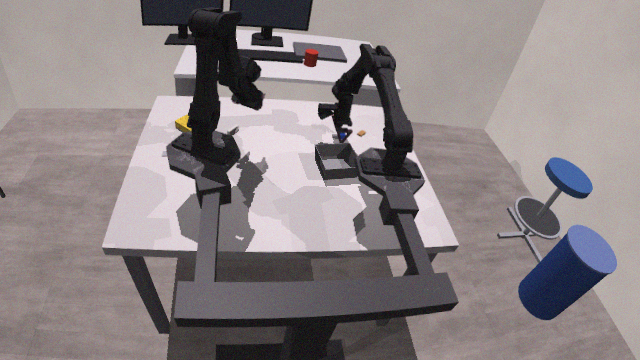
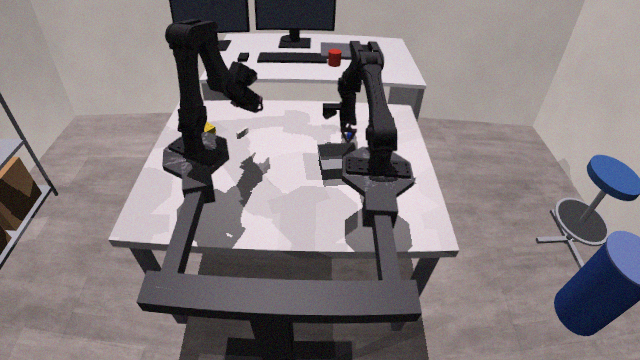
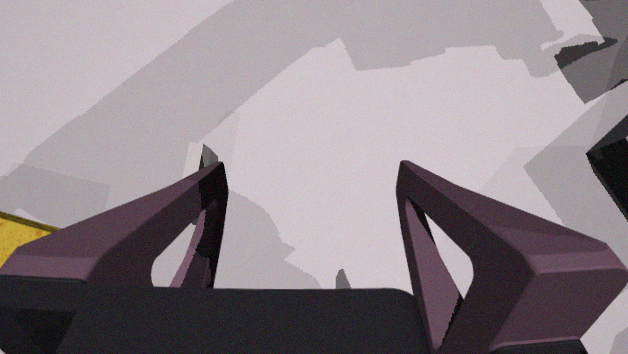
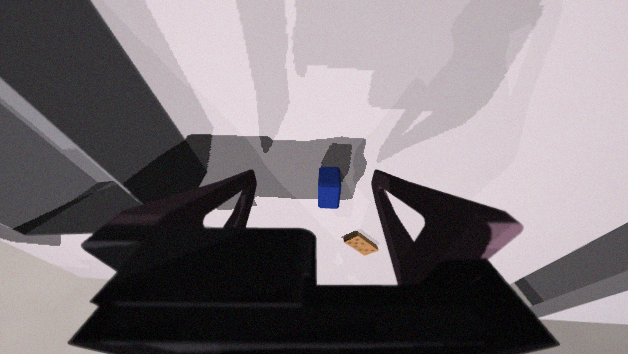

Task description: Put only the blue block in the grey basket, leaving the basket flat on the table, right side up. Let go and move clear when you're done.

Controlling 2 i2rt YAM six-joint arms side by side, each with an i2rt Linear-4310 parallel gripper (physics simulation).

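Frame: origin at the left arm's base, x left, y ahead, z down, level; millimetres.
Seen in the pictures: left gripper, fingertip midpoint: (image 1: pixel 253 104) (image 2: pixel 255 106) (image 3: pixel 311 175); right gripper, fingertip midpoint: (image 1: pixel 339 137) (image 2: pixel 347 136) (image 4: pixel 313 176); left arm's base, origin of the base link: (image 1: pixel 202 149) (image 2: pixel 195 151); right arm's base, origin of the base link: (image 1: pixel 390 169) (image 2: pixel 378 168).
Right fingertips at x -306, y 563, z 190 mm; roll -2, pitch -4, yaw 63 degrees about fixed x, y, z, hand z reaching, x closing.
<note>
Offsets run from my right fingertips to a thing's top centre.
The blue block @(dx -7, dy +18, dz -10 mm) (image 1: pixel 343 135) (image 2: pixel 349 135) (image 4: pixel 329 188) is on the white table behind the grey basket. The grey basket @(dx -44, dy -181, dz -44 mm) (image 1: pixel 341 173) (image 2: pixel 336 150) (image 4: pixel 80 65) stands flat and upright beside the right arm's base; no block shows in the visible part of its inside. My right gripper (image 1: pixel 344 138) (image 2: pixel 349 138) (image 4: pixel 313 176) is open and points down at the blue block, which shows between its fingertips, nearer one finger; their height over it is hard to tell. My left gripper (image 2: pixel 260 104) (image 3: pixel 311 175) is partly open and empty, high above the table's left part.
A small orange dotted piece @(dx -78, dy +107, dz +9 mm) (image 1: pixel 361 133) (image 4: pixel 361 243) lies close to the blue block. A yellow block @(dx +594, dy -261, dz -14 mm) (image 1: pixel 183 123) (image 2: pixel 209 128) (image 3: pixel 22 237) and a small pale block @(dx +416, dy -192, dz -6 mm) (image 1: pixel 233 131) (image 2: pixel 242 133) lie near the left arm's base. A red cup (image 1: pixel 311 58) (image 2: pixel 334 57) stands on the rear desk.
</note>
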